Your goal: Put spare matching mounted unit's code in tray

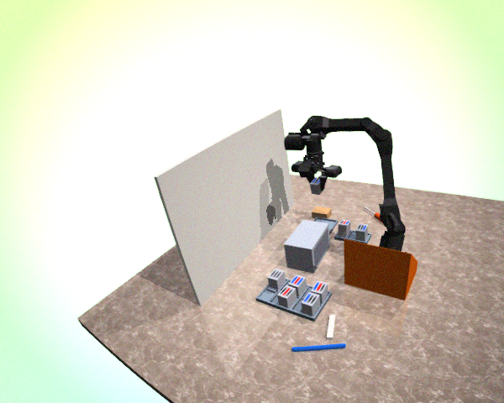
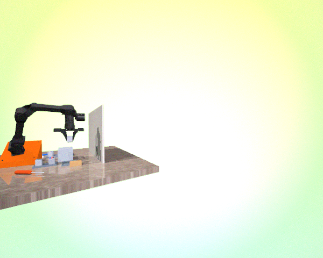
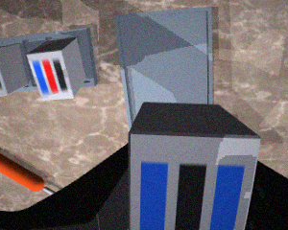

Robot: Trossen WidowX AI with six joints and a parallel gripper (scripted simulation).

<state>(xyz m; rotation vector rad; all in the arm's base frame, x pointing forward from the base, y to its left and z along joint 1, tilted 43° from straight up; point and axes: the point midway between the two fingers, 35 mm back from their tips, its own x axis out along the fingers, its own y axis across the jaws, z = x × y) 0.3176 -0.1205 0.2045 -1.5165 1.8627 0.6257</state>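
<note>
Right now the flat grey tray is 17 cm below my gripper tip. The rest, counted from my gripper tip: tan block: 2 cm ahead, 9 cm to the right, 16 cm below; then grey spare: 3 cm above; then grey mounted unit: 2 cm behind, 20 cm to the left, 12 cm below.
</note>
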